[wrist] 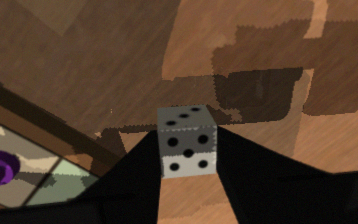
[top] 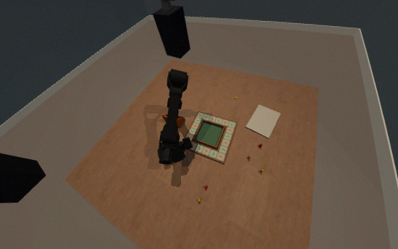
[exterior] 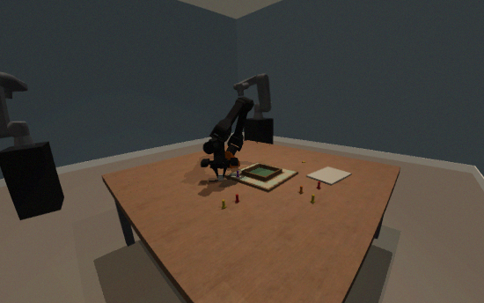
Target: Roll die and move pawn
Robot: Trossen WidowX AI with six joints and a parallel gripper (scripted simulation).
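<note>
Right now the purple pawn is 7 cm to the left of my gripper tip, 5 cm ahead of it and 2 cm above it. Also, from my gripper tip: white sheet: 46 cm to the left, 36 cm ahead, 1 cm below; then grey die: right at my gripper tip; then green dice tray: 20 cm to the left, 10 cm ahead.
</note>
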